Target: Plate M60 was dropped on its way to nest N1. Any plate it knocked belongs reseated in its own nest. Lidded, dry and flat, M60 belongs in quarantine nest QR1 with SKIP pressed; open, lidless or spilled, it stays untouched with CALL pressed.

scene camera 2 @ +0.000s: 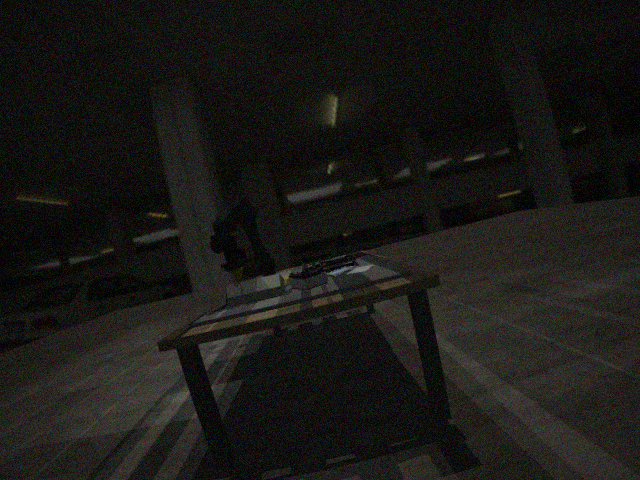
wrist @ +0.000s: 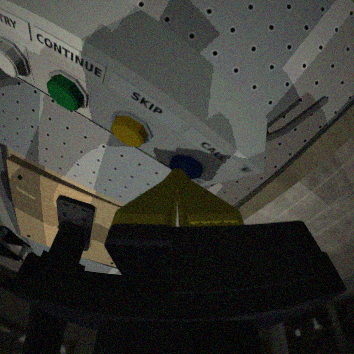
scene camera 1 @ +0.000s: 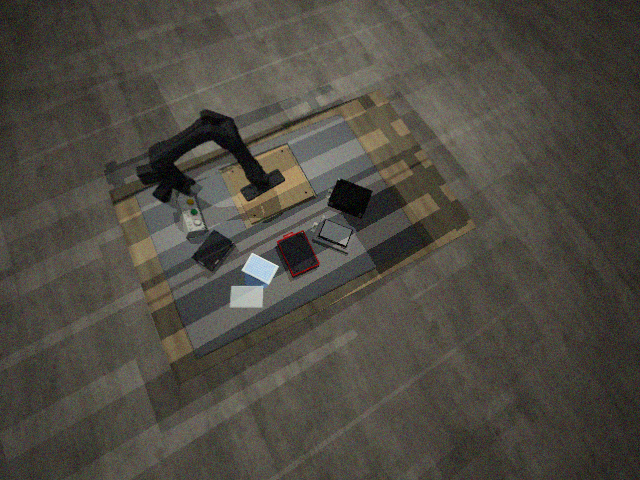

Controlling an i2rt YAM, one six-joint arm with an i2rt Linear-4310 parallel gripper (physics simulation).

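Seen in the pictures: gripper, fingertip midpoint: [wrist: 176,174] [scene camera 1: 189,191]; arm's base, origin of the base link: [wrist: 75,226] [scene camera 1: 263,185].
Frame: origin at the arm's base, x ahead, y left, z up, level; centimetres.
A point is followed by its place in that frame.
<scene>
My gripper [wrist: 176,174] @(y -28.9, x -10.7, z 6.8 cm) [scene camera 2: 237,274] @(y -28.9, x -10.7, z 6.8 cm) is shut and empty, its yellow fingertips at the lower edge of the blue CALL button [wrist: 186,166] @(y -30.4, x -10.7, z 7.3 cm) in the wrist view; contact is unclear. The yellow SKIP button [wrist: 130,131] @(y -31.2, x -6.3, z 7.3 cm) [scene camera 1: 190,202] @(y -30.8, x -5.6, z 7.0 cm) and green CONTINUE button [wrist: 66,92] @(y -32.1, x -1.7, z 7.4 cm) [scene camera 1: 193,211] @(y -31.6, x -1.2, z 7.0 cm) are beside it on the button panel [scene camera 1: 185,219] @(y -35.8, x 0.8, z 8.1 cm). In scene camera 1, a pale plate with a well grid [scene camera 1: 260,268] @(y -20.9, x 32.9, z 1.2 cm) overlaps a blue patch [scene camera 1: 254,280] @(y -25.5, x 35.6, z 0.1 cm); a pale flat rectangle [scene camera 1: 246,297] @(y -31.6, x 39.9, z 0.7 cm) lies beside them. A dark plate [scene camera 1: 298,252] @(y -4.6, x 36.3, z 4.0 cm) lies in a red-rimmed nest [scene camera 1: 293,275] @(y -11.5, x 43.3, z 4.0 cm). Plate labels are unreadable.
A grey nest with a light-topped plate [scene camera 1: 336,232] @(y 13.9, x 37.7, z 3.6 cm) and a black unit [scene camera 1: 349,197] @(y 27.5, x 28.0, z 5.8 cm) are right of the red nest. Another dark unit [scene camera 1: 212,250] @(y -33.2, x 17.2, z 5.4 cm) is near the panel. The arm base stands on a wooden board [scene camera 1: 294,180] @(y 13.3, x 5.7, z 0.7 cm). The light is dim.
</scene>
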